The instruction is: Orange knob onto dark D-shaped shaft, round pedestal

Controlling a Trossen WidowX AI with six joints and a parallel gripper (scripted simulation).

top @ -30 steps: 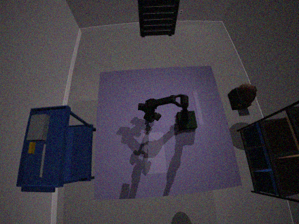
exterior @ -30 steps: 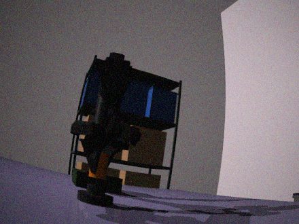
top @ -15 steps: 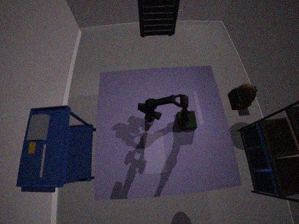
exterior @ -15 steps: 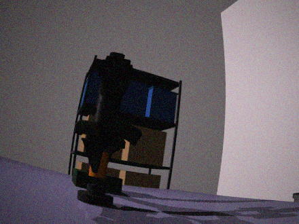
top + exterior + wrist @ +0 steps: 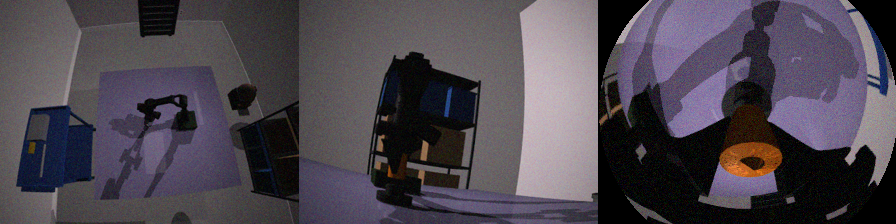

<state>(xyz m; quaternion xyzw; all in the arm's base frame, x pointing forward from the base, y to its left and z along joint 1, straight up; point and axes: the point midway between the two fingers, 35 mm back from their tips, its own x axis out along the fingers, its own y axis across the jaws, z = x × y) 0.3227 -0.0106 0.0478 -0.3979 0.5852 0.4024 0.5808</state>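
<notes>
My gripper tip is 40 mm above the dark pedestal. From my gripper tip the other things lie so: orange knob 20 mm above.
</notes>
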